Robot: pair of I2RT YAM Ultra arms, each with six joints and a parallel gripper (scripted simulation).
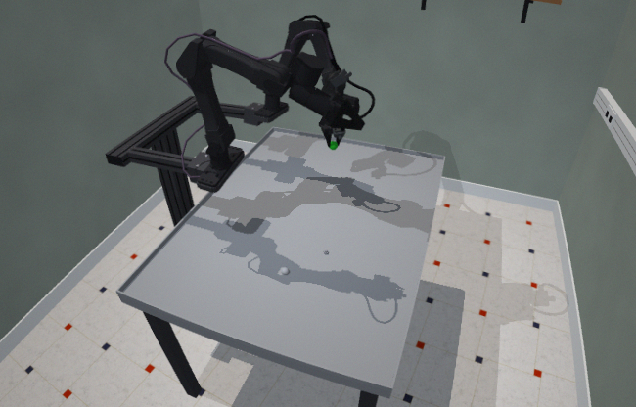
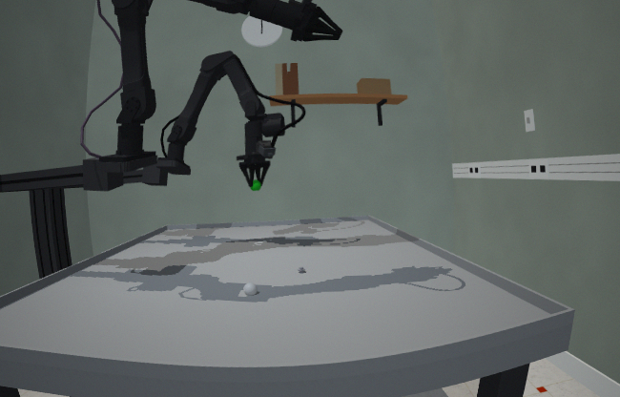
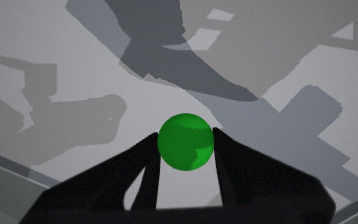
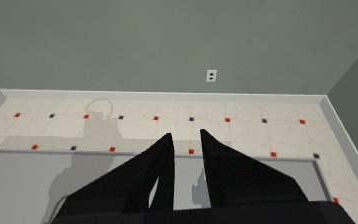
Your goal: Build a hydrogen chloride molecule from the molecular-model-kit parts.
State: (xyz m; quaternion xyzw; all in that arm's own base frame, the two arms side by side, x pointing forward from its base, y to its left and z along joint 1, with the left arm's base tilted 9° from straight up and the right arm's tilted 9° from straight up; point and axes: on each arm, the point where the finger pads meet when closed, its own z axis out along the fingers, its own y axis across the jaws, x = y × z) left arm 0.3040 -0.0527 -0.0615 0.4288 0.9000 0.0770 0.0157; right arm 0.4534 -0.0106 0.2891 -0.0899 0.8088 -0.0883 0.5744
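The grey peg lies 100 mm behind my right hand, 30 mm to the left of it and 500 mm below it. Also, from my right hand: green ball 180 mm behind, 450 mm to the left, 330 mm below; white ball 200 mm behind, 100 mm to the right, 500 mm below.
The green ball is 1 cm below my left hand. The rest, counted from my left hand: white ball 2 cm behind, 55 cm to the right, 17 cm below; then grey peg 9 cm ahead, 43 cm to the right, 18 cm below.
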